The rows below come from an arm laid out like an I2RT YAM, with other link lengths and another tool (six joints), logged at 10 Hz.
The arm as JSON. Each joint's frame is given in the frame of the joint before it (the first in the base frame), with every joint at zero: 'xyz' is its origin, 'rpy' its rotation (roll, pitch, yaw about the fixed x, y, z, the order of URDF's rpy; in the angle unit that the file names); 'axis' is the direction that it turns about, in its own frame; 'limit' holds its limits. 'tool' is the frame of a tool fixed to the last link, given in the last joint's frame.
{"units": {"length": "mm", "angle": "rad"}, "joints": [
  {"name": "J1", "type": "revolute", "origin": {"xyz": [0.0, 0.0, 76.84], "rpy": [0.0, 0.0, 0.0]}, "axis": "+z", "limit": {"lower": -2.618, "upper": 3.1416}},
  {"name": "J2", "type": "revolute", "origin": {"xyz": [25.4, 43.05, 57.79], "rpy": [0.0, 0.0, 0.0]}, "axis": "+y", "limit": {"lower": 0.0, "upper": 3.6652}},
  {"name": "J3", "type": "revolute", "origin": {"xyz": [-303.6, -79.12, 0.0], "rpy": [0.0, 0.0, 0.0]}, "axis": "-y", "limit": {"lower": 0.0, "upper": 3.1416}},
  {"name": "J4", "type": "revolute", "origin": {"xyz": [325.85, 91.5, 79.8], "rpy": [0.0, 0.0, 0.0]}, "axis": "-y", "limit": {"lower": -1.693, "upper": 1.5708}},
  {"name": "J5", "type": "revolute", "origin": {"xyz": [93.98, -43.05, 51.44], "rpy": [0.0, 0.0, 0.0]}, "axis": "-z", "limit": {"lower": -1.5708, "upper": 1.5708}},
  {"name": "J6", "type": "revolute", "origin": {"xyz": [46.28, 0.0, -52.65], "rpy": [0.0, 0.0, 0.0]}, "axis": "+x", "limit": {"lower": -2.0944, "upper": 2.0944}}
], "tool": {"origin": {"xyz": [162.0, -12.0, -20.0], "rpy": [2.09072, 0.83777, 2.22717]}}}
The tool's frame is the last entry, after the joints.
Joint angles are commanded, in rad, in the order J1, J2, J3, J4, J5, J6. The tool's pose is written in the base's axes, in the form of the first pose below.
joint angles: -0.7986 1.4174 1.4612 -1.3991 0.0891 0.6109
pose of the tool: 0.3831, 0.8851, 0.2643, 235.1; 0.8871, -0.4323, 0.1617, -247.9; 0.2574, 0.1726, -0.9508, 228.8; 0, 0, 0, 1
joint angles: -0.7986 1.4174 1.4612 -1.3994 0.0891 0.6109
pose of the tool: 0.3832, 0.8851, 0.2641, 235.1; 0.8871, -0.4323, 0.1619, -247.8; 0.2575, 0.1723, -0.9508, 228.8; 0, 0, 0, 1
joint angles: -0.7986 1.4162 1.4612 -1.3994 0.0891 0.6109
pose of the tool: 0.3829, 0.8850, 0.2649, 235.0; 0.8873, -0.4322, 0.1611, -247.7; 0.2570, 0.1734, -0.9507, 229.2; 0, 0, 0, 1
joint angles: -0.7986 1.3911 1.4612 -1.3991 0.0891 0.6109
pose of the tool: 0.3785, 0.8817, 0.2818, 233.3; 0.8919, -0.4288, 0.1438, -246.0; 0.2476, 0.1969, -0.9487, 237.1; 0, 0, 0, 1
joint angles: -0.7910 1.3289 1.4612 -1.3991 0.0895 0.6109
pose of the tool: 0.3615, 0.8751, 0.3217, 230.2; 0.9052, -0.4121, 0.1038, -239.4; 0.2235, 0.2537, -0.9411, 256.4; 0, 0, 0, 1
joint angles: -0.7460 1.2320 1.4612 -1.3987 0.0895 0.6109
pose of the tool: 0.3059, 0.8715, 0.3834, 231.1; 0.9340, -0.3527, 0.0566, -219.9; 0.1846, 0.3407, -0.9219, 285.5; 0, 0, 0, 1
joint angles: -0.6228 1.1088 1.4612 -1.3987 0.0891 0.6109
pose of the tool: 0.1726, 0.8687, 0.4642, 239.6; 0.9759, -0.2146, 0.0386, -177.6; 0.1332, 0.4464, -0.8849, 320.5; 0, 0, 0, 1
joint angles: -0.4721 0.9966 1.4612 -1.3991 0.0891 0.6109
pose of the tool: 0.0133, 0.8421, 0.5391, 243.4; 0.9963, -0.0567, 0.0640, -129.3; 0.0845, 0.5363, -0.8398, 349.8; 0, 0, 0, 1
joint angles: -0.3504 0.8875 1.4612 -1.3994 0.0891 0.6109
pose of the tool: -0.1139, 0.7838, 0.6105, 233.8; 0.9928, 0.0675, 0.0986, -90.3; 0.0361, 0.6173, -0.7859, 375.7; 0, 0, 0, 1
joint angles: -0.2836 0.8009 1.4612 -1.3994 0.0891 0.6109
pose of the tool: -0.1813, 0.7237, 0.6658, 218.5; 0.9834, 0.1353, 0.1207, -68.4; -0.0028, 0.6767, -0.7363, 394.3; 0, 0, 0, 1
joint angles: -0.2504 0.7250 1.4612 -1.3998 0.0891 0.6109
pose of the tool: -0.2124, 0.6676, 0.7136, 200.9; 0.9765, 0.1724, 0.1294, -56.1; -0.0367, 0.7243, -0.6885, 408.9; 0, 0, 0, 1
